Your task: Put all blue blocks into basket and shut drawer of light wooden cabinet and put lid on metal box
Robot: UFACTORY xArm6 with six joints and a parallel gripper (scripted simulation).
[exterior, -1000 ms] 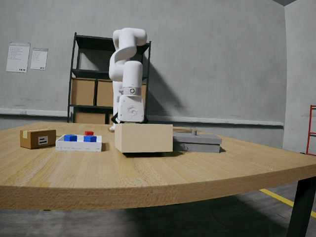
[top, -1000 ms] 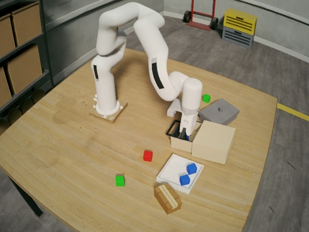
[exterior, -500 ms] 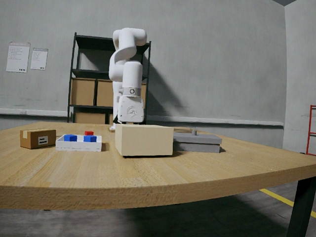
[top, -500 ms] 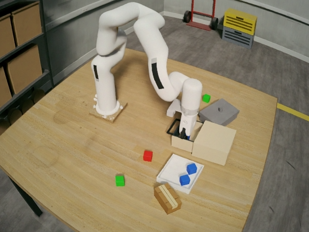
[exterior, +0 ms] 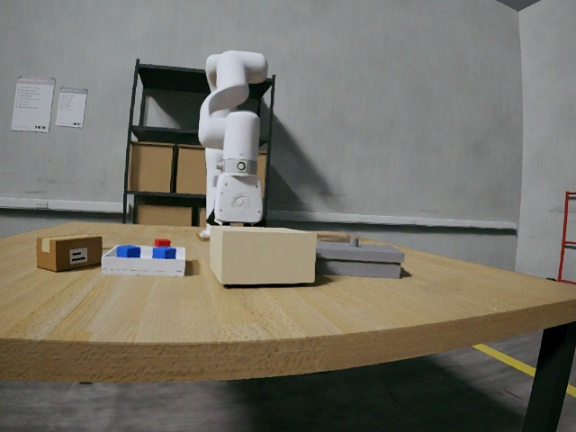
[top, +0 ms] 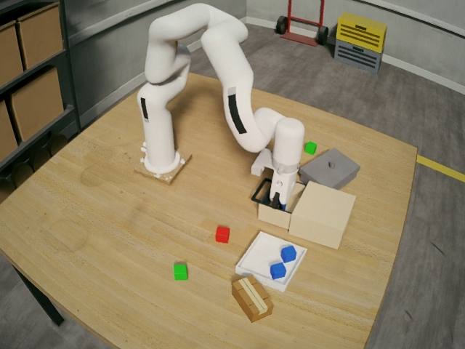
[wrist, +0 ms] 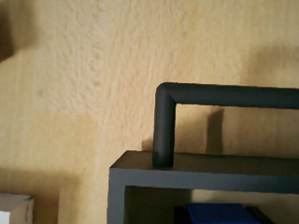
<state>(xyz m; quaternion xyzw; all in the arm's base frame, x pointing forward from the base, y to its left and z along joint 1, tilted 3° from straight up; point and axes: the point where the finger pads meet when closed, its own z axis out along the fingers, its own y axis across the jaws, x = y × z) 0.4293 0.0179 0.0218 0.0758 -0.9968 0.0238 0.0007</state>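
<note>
My gripper is now 8 cm short of the white basket, 18 cm to the left of it and 3 cm above it. From my hand the other things lie so: grey lid 7 cm ahead, 24 cm to the left, 1 cm above; then red block 8 cm behind, 17 cm to the right, 2 cm below; then light wooden cabinet 8 cm ahead, 2 cm to the left.
</note>
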